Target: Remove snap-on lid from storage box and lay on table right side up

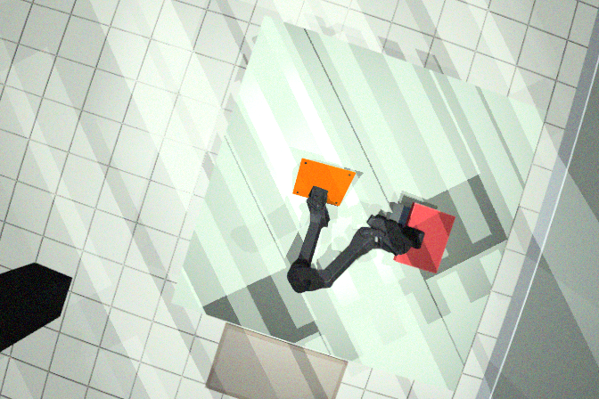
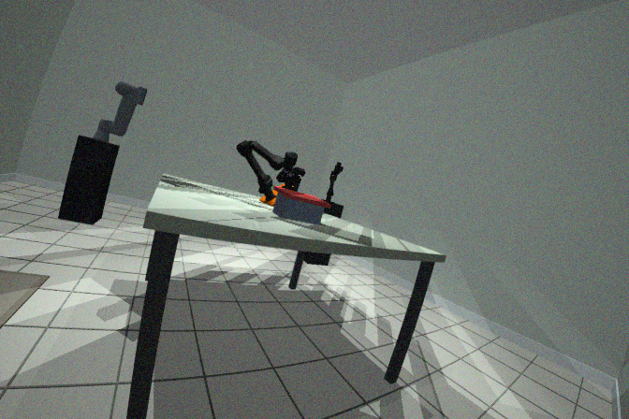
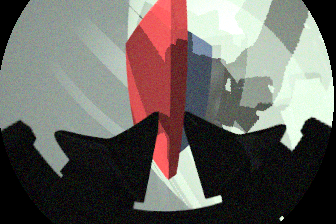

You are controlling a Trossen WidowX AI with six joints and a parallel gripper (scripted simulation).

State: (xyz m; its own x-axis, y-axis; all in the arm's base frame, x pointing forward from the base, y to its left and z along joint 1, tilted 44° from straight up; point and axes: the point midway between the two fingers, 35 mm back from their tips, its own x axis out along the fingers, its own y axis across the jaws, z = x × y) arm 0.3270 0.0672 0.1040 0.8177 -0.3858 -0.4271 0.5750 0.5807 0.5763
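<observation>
Right now my gripper tip is 80 mm short of the red lid. Round my gripper tip: grey-blue storage box: 80 mm ahead, 60 mm below.
</observation>
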